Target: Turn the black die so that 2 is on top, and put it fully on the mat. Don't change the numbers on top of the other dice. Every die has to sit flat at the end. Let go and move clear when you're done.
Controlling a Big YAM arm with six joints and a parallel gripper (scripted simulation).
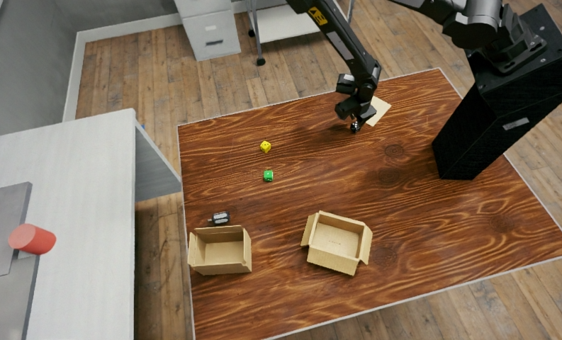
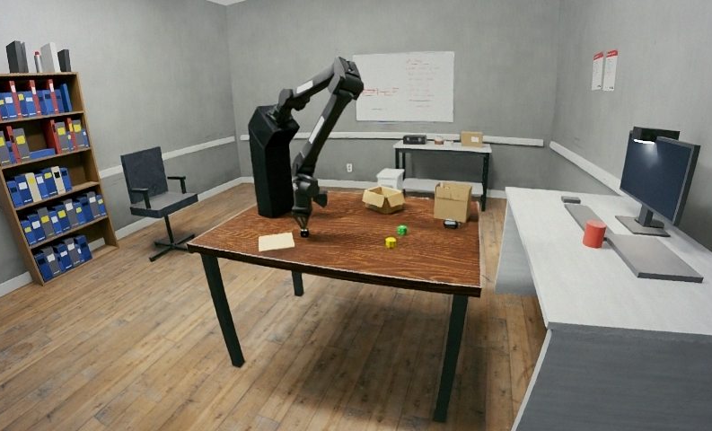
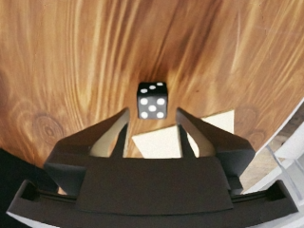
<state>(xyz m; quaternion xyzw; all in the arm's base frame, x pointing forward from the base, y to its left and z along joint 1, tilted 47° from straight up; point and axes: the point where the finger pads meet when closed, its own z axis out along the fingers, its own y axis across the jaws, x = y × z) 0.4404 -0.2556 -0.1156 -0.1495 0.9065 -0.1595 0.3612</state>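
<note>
My hand is 30 mm above the black die. From my hand the other things lie so: yellow die (370 mm ahead, 30 mm to the right, 30 mm below); then mat (90 mm behind, 80 mm to the right, 40 mm below); then green die (390 mm ahead, 100 mm to the left, 30 mm below).
</note>
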